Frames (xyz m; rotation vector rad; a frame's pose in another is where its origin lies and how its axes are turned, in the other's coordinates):
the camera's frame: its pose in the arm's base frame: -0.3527 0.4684 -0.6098 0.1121 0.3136 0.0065
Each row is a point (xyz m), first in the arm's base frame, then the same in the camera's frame.
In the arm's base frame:
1: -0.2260 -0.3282 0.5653
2: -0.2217 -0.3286 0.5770
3: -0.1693 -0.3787 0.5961
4: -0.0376 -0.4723 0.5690
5: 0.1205 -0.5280 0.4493
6: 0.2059 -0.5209 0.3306
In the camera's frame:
1: -0.2597 -0.6597 1.2364
2: -0.2593 -0.6588 1.2489
3: -0.2165 -0.7059 1.2885
4: -0.0851 -0.8004 1.3137
5: 0.1008 -0.8673 1.2554
6: 0.2187 -0.8725 1.1687

